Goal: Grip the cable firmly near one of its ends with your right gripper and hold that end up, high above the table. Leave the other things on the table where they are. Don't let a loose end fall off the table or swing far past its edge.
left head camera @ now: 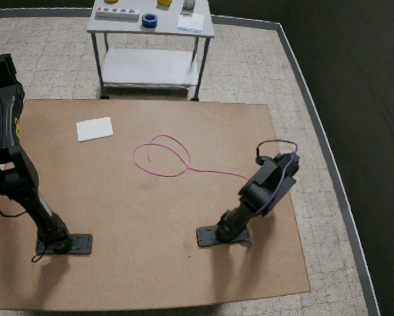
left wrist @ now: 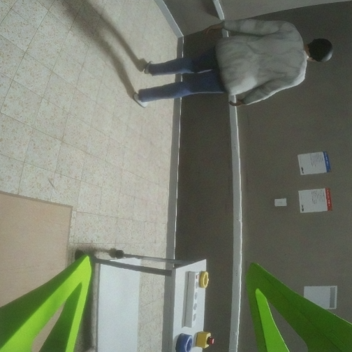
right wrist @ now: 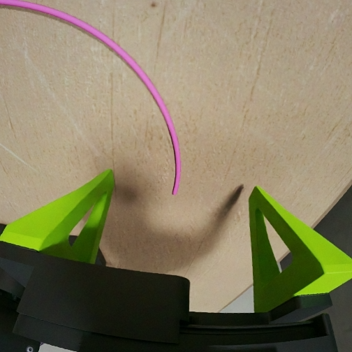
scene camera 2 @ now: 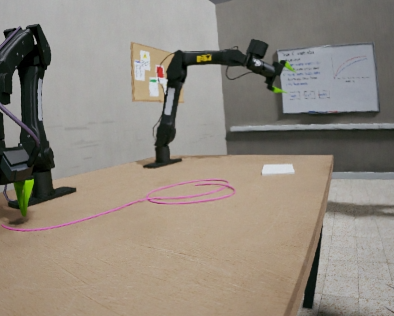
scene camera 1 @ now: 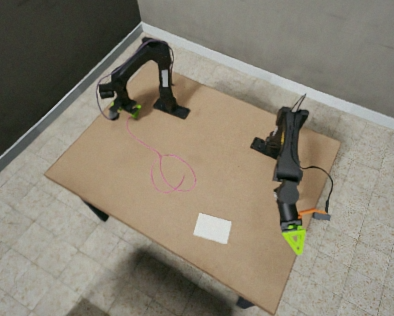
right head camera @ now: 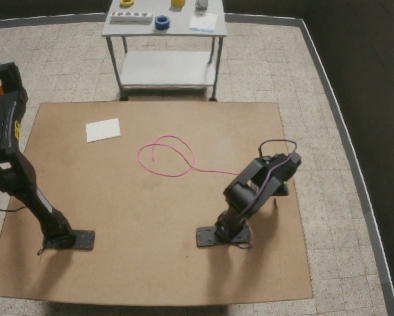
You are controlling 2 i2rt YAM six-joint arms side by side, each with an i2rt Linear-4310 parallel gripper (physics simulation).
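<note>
A thin pink cable (left head camera: 215, 171) (right head camera: 216, 171) (scene camera 1: 145, 145) (scene camera 2: 90, 218) (right wrist: 161, 104) lies on the brown table (left head camera: 140, 215) (scene camera 2: 180, 265), looped in the middle, with a tail running toward my right arm. My right gripper (right wrist: 183, 184) (scene camera 1: 125, 112) (scene camera 2: 23, 212) is open and points down, low over the table. In the right wrist view the tail's loose end appears between the spread fingertips, nearer the left one; nothing is gripped. The cable's other end is inside the loop. My left gripper (left wrist: 170, 269) (scene camera 2: 290, 81) is open, empty and raised, away from the cable.
A white rectangular card (left head camera: 95, 129) (right head camera: 103, 130) (scene camera 1: 212, 228) (scene camera 2: 278, 169) lies on the table. A trolley (left head camera: 167, 26) (right head camera: 177, 28) with a power strip, blue ring and other items stands beyond the far edge. A person (left wrist: 262, 55) stands near the wall.
</note>
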